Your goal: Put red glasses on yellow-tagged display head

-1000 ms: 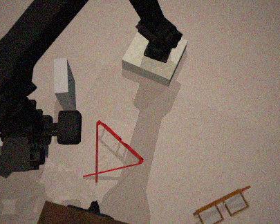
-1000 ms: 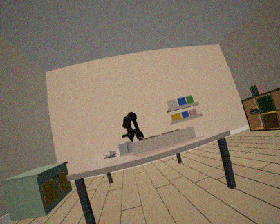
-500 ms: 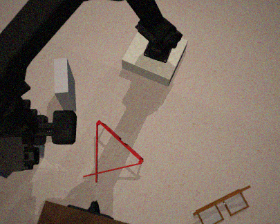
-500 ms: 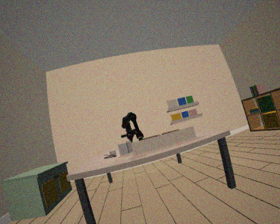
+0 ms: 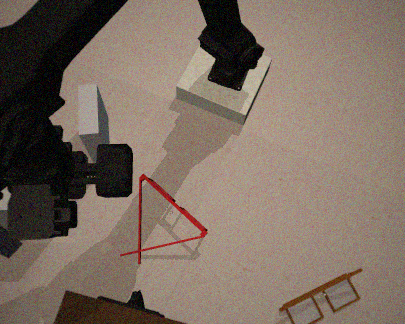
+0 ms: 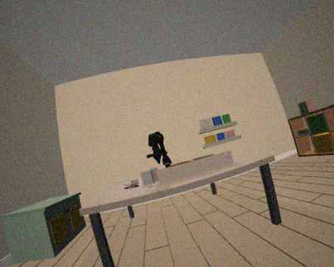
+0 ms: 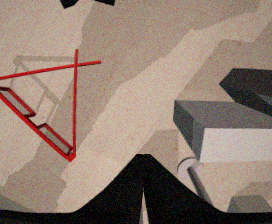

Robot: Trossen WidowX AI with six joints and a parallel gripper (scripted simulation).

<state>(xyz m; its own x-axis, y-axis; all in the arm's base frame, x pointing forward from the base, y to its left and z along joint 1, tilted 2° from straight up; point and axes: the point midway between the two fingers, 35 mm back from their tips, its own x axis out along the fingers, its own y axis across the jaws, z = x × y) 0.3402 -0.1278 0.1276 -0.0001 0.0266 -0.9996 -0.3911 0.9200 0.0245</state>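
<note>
Right now the small peg is 120 mm below my gripper tip, 110 mm to the right of it and 60 mm behind it.
</note>
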